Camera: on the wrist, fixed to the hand. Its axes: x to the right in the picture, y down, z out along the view.
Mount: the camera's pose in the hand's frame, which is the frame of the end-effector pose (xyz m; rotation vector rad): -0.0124 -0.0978 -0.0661 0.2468 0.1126 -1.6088
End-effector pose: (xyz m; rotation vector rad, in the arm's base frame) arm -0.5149 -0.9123 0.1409 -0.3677 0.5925 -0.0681
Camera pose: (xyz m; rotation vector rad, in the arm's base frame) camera -0.5579 -1.0225 0.1318 -0.5202 0.2595 -1.6944
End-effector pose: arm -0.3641 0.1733 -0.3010 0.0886 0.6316 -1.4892
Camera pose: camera -0.4778 0.2021 -0.3194 0.2049 -0.5671 3.0339
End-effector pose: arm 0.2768 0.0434 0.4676 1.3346 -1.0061 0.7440
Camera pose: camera 0.3699 0.0978 0.4181 1.7565 0.4220 -0.3239
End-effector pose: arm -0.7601 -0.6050 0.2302 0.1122 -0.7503 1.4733
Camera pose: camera -0.6437 -0.5956 0.2089 0.6425 -0.1766 0.0059
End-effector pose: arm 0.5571 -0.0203 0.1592 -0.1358 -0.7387 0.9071
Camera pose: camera 0.6594 -0.0782 0.1427 0.5716 -0.4050 -0.5560
